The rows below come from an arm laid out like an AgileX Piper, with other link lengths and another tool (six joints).
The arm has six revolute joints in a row. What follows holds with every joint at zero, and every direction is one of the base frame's. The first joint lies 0.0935 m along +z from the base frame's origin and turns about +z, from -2.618 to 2.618 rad. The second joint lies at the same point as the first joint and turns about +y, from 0 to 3.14 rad. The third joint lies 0.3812 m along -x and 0.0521 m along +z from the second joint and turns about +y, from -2.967 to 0 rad. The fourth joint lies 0.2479 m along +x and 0.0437 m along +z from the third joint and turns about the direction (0.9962, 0, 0.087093), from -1.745 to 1.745 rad. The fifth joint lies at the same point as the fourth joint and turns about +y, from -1.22 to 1.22 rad. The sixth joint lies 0.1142 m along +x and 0.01 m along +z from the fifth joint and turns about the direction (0.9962, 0, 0.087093), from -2.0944 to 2.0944 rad. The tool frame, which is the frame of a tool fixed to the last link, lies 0.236 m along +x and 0.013 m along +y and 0.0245 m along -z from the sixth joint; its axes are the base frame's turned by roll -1.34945, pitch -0.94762 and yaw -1.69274 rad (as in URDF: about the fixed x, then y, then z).
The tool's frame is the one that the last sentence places.
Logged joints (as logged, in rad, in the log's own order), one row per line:
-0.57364, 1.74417, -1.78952, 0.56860, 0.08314, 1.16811
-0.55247, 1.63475, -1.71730, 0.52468, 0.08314, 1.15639
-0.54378, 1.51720, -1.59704, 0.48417, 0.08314, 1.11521
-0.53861, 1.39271, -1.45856, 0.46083, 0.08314, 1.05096
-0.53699, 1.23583, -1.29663, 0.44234, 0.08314, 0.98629
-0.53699, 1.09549, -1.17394, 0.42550, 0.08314, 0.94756
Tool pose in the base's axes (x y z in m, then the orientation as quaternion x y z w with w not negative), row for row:
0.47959, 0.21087, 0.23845, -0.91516, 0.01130, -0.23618, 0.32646
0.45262, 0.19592, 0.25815, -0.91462, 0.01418, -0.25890, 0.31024
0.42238, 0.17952, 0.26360, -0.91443, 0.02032, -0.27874, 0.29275
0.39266, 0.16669, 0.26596, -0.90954, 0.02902, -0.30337, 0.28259
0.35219, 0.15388, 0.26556, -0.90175, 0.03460, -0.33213, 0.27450
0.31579, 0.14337, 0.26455, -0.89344, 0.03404, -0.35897, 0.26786
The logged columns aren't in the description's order. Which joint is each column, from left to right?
Columns, left to right: joint 6, joint 2, joint 3, joint 4, joint 1, joint 5.
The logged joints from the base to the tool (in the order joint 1, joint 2, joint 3, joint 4, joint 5, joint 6), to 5 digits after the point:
0.08314, 1.74417, -1.78952, 0.56860, 1.16811, -0.57364
0.08314, 1.63475, -1.71730, 0.52468, 1.15639, -0.55247
0.08314, 1.51720, -1.59704, 0.48417, 1.11521, -0.54378
0.08314, 1.39271, -1.45856, 0.46083, 1.05096, -0.53861
0.08314, 1.23583, -1.29663, 0.44234, 0.98629, -0.53699
0.08314, 1.09549, -1.17394, 0.42550, 0.94756, -0.53699

